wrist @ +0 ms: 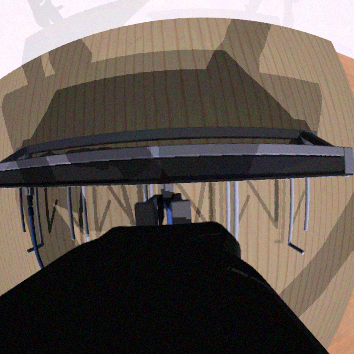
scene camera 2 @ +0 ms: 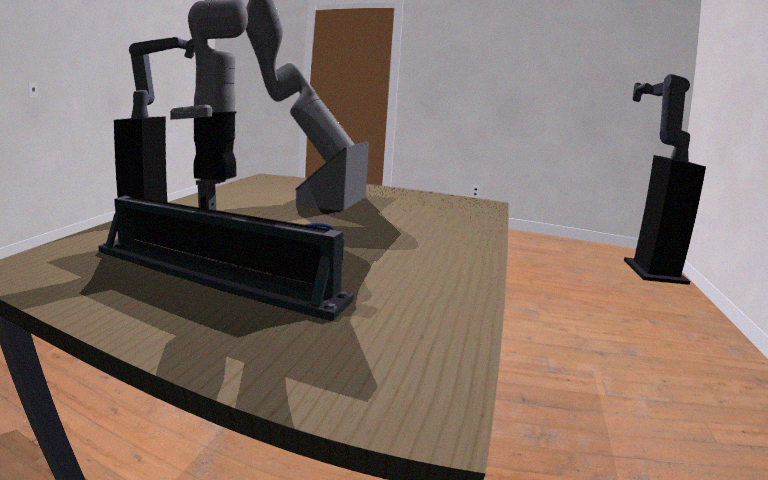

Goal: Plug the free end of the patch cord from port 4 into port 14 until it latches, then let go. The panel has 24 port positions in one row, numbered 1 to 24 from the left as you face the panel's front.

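Places are measured from the arm's base along level axes (x right, y ahead, z up), in centimetres.
Pixels of known places: gripper, between the fingertips: (wrist: 167, 204); arm's base, origin of its link: (scene camera 2: 342, 156).
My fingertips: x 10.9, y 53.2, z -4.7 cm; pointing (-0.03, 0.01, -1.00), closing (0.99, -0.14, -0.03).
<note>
Ahead of a thing's pixels: the offset from my fingertips to its top centre. "*": to the spot under its first point. Level surfaces: height alone.
The port panel (scene camera 2: 335, 249) (wrist: 225, 150) stands upright in its frame on the table. Its port numbers cannot be read in either view. My gripper (scene camera 2: 206, 195) (wrist: 167, 204) is close to the panel's front, near the middle of the row, and is shut on the blue patch cord plug @[* dx +0.0, dy -0.9, dz +0.0 cm] (wrist: 169, 214). A small dark piece shows between the fingertips and the panel. How far the plug sits in a port is hidden. The cord's other end @[* dx -16.9, dy +3.3, dz +0.0 cm] (wrist: 30, 200) is at the panel toward the left of the wrist view, with the blue cord hanging down; a bit of blue cord @[* dx -19.6, dy -4.8, dz -1.0 cm] (scene camera 2: 320, 225) shows behind the panel.
Thin metal cable guides @[* dx +16.6, dy -5.7, dz -6.2 cm] (wrist: 292, 210) stick out below the panel on both sides of my gripper. The wooden table @[dz -8.0 cm] (scene camera 2: 441, 316) (wrist: 170, 37) carries the panel and my arm's base (scene camera 2: 348, 181). Two other arms stand on black pedestals (scene camera 2: 668, 220) (scene camera 2: 138, 158) beyond the table.
</note>
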